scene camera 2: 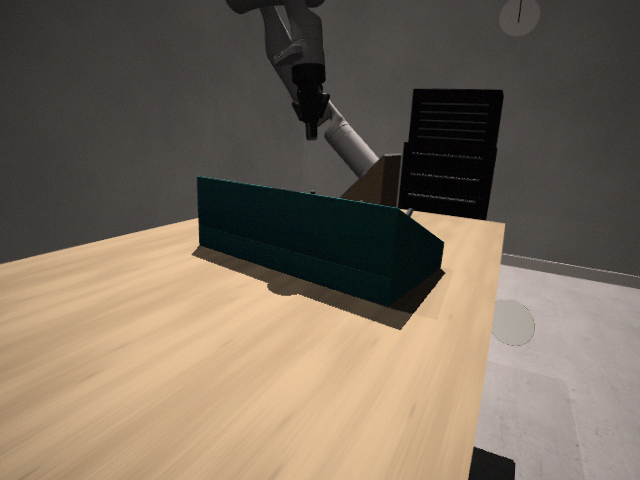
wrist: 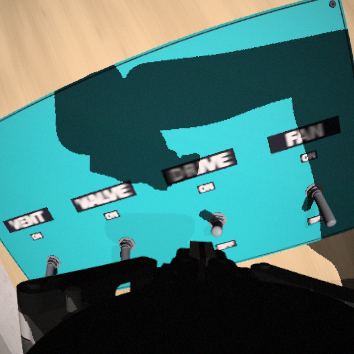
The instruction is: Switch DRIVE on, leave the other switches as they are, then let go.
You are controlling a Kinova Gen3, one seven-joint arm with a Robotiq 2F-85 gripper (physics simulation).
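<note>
A teal switch panel (scene camera 2: 294, 235) (wrist: 255, 160) stands on the table. In the wrist view the DRIVE lever (wrist: 217, 226) looks short, seen nearly end-on, tilted differently from the others; its tip (scene camera 2: 312, 192) shows over the panel's top edge in the scene view. The FAN lever (wrist: 323, 207) leans toward its OFF label. The VALVE lever (wrist: 126, 249) and VENT lever (wrist: 52, 267) point down the view, their lower parts hidden by the gripper. My gripper (scene camera 2: 311, 137) (wrist: 199, 256) is shut and empty, above the panel and apart from the DRIVE lever.
The wooden table (scene camera 2: 248, 372) bears the panel. A brown wedge-shaped block (scene camera 2: 390, 180) stands behind the panel near the arm's lower part. A black rack (scene camera 2: 406, 170) stands beyond the table. The arm's shadow falls across the panel.
</note>
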